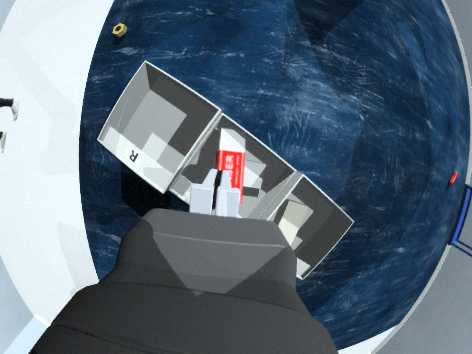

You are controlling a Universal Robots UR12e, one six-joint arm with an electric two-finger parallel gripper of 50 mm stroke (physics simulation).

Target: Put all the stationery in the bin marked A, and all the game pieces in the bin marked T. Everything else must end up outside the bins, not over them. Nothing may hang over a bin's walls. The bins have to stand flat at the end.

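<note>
My gripper is shut, with nothing between its fingers, above the near part of the middle bin. A red and white eraser is at that bin, just right of and partly behind the fingertips; its lower end is partly covered. A small dark piece shows beside the eraser, too hidden to name. The middle bin's letter is hidden by the gripper. The bin marked R is at the left and holds no object that I can see. The right bin holds a cream block; its letter does not show.
A brass hex nut lies on the dark blue scratched surface at the upper left. A small red piece lies near the right edge. A blue frame stands beyond that edge. The three bins stand joined in a slanting row.
</note>
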